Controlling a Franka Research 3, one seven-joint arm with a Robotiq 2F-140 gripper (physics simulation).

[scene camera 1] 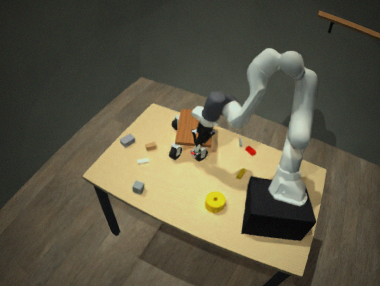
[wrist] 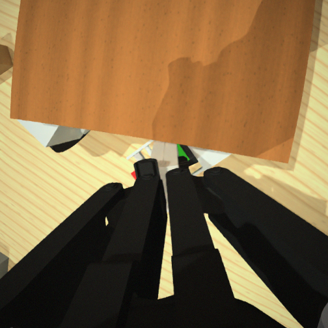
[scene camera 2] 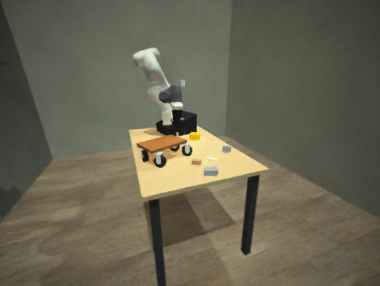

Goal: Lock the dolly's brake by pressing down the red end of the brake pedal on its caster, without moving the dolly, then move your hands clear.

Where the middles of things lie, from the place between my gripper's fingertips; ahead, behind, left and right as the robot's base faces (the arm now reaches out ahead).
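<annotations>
With the brake caster [wrist: 207,158], my gripper is 50 mm above it, 10 mm past it and 30 mm to the left of it. And the dolly [scene camera 1: 185,122], that one's 40 mm below my gripper, 100 mm to the right of it and 110 mm ahead of it.
</annotations>
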